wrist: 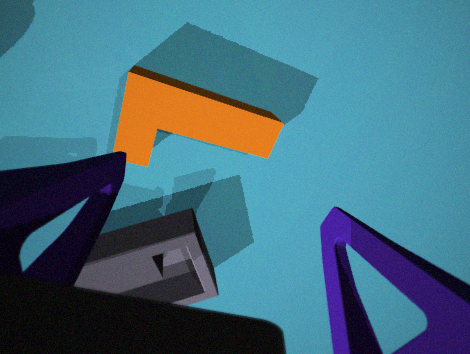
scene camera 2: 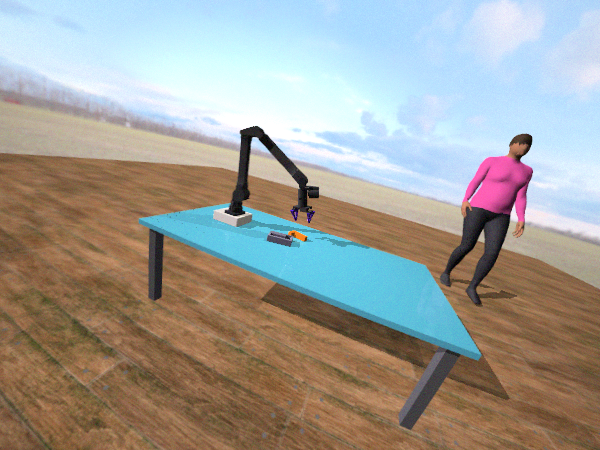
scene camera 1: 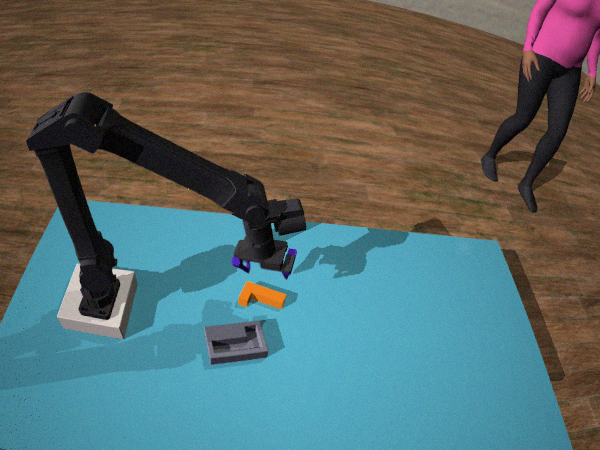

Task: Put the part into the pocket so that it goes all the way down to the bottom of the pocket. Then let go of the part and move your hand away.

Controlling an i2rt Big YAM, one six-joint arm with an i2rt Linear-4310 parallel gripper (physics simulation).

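Pixels of known places: gripper, fingertip midpoint: [wrist: 232, 192] [scene camera 2: 302, 221] [scene camera 1: 267, 274]; arm's base at its link origin: [scene camera 2: 235, 213] [scene camera 1: 100, 298].
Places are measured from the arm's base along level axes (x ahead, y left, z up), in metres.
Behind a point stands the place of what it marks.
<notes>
The orange L-shaped part [scene camera 1: 267, 295] {x 0.429, y 0.104, z -0.027 m} [scene camera 2: 298, 235] {x 0.421, y 0.099, z -0.035 m} [wrist: 200, 117] {x 0.415, y 0.117, z -0.027 m} lies flat on the blue table, behind the grey block in scene camera 1 and apart from it. The grey block with the pocket [scene camera 1: 225, 333] {x 0.333, y -0.030, z -0.021 m} [scene camera 2: 278, 240] {x 0.368, y -0.086, z -0.037 m} [wrist: 120, 270] {x 0.351, y -0.016, z -0.021 m} sits on the table; its pocket holds no part. In the wrist view the left finger and the gripper body hide some of the block. My gripper [scene camera 1: 267, 274] {x 0.422, y 0.108, z 0.055 m} [scene camera 2: 303, 221] {x 0.422, y 0.108, z 0.055 m} [wrist: 232, 192] {x 0.422, y 0.108, z 0.055 m} is open and empty, with its purple fingers wide apart. It hangs above the table, higher than the part. In the wrist view the left fingertip overlaps the part's short leg.
The arm's white base [scene camera 1: 70, 305] {x -0.076, y -0.039, z 0.000 m} [scene camera 2: 225, 218] {x -0.009, y -0.077, z -0.027 m} stands on the table [scene camera 1: 400, 350] {x 0.788, y -0.022, z -0.057 m} [scene camera 2: 375, 290] {x 0.919, y -0.199, z -0.057 m}, left of the block. The table's far edge runs behind the gripper. A person in a pink top [scene camera 1: 560, 35] [scene camera 2: 500, 182] stands on the floor beyond the table.
</notes>
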